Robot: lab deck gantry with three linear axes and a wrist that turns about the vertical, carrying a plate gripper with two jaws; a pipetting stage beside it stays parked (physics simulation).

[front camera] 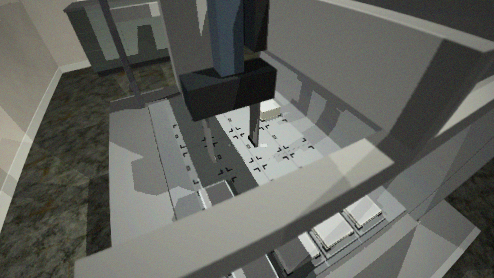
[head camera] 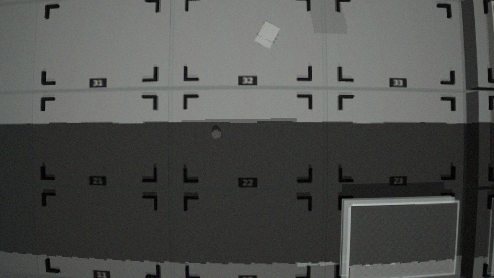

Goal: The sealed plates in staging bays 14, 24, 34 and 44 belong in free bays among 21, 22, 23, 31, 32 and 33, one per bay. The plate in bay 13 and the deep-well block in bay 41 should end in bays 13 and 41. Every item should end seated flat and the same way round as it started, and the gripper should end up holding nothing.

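Places are measured from the robot's base along level axes (x right, y ahead, z up), in centimetres.
Pixels of known places: gripper, between the fingertips: (front camera: pixel 233 149); robot's base, origin of its link: (front camera: pixel 173 126) (head camera: pixel 50 268).
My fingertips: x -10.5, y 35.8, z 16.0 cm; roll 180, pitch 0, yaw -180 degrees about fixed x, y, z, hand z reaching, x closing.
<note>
Ahead of a thing's pixels: the offset from my fingertips to its top centre. "spot": to the spot under its first point.
The gripper (front camera: pixel 235 153) hangs over the middle of the deck, its two jaws apart with no item between them; its jaws do not show in the head view. The plate in bay 13 {spot: dx +5.6, dy +1.3, dz -14.5 cm} (front camera: pixel 219 195) (head camera: pixel 402 237) lies flat, in part shadow. The deep-well block {dx -25.9, dy -29.4, dz -11.8 cm} (front camera: pixel 270 112) stands at the back, partly behind a jaw. Sealed plates in staging bays 44 {dx -25.9, dy +19.8, dz -13.1 cm} (front camera: pixel 362 210), 34 (front camera: pixel 332 231) and 24 {dx -4.5, dy +19.8, dz -13.1 cm} (front camera: pixel 298 252) sit in a row; the area of bay 14 is mostly hidden by the front beam. Bays 21, 22, 23, 31, 32 and 33 hold no plates in the head view.
A small pale card {dx -15.5, dy -10.9, dz -15.9 cm} (head camera: pixel 267 34) (front camera: pixel 261 145) lies in bay 32. A small round piece {dx -5.0, dy -16.3, dz -15.6 cm} (head camera: pixel 216 133) lies in bay 22. The thick front beam (front camera: pixel 240 210) crosses the front view. A dark shadow covers bays 21 to 23.
</note>
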